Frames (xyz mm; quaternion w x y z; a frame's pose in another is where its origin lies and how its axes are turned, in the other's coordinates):
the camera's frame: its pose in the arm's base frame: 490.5 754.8 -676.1 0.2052 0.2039 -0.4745 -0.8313
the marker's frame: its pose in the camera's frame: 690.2 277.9 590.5 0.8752 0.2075 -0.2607 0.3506
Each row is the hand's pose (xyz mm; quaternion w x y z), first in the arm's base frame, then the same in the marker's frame.
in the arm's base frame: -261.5 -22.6 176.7 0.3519 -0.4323 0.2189 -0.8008
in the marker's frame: 299.4 252.7 -726.8 0.5102 -0.7793 0.1835 0.3141
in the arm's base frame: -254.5 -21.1 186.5 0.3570 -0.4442 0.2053 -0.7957
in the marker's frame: 300.1 264.8 -727.7 0.5202 -0.7701 0.1749 0.3251
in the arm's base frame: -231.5 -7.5 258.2 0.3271 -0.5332 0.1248 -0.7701
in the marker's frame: 326.0 336.8 -724.9 0.5673 -0.7348 0.0706 0.3650
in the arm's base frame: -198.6 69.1 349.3 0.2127 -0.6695 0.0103 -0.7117
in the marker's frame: 347.8 442.4 -664.7 0.6004 -0.6833 -0.1385 0.3916
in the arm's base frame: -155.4 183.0 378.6 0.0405 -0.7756 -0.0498 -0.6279
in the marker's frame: 317.4 514.1 -566.6 0.5568 -0.6473 -0.3580 0.3780
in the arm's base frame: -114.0 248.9 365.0 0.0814 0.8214 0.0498 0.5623
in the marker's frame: 267.9 541.9 -511.6 0.4870 -0.6342 -0.4834 0.3562
